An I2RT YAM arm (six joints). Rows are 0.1 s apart.
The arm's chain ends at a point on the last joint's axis. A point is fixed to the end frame.
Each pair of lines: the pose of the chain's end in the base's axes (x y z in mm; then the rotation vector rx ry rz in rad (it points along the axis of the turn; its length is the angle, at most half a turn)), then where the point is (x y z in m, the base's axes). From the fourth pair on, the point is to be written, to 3 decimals.
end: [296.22 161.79 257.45 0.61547 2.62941 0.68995]
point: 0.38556 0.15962 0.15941
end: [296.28 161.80 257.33 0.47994 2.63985 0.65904]
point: 0.38928 0.16287 0.16273
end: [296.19 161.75 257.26 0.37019 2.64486 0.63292]
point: 0.39178 0.16579 0.16537
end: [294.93 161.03 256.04 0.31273 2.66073 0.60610]
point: 0.391 0.166 0.164
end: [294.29 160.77 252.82 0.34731 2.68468 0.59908]
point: 0.387 0.164 0.158
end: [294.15 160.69 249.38 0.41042 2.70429 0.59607]
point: 0.384 0.161 0.152
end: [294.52 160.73 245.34 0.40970 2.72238 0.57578]
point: 0.383 0.160 0.146
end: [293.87 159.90 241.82 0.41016 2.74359 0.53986]
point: 0.380 0.157 0.141
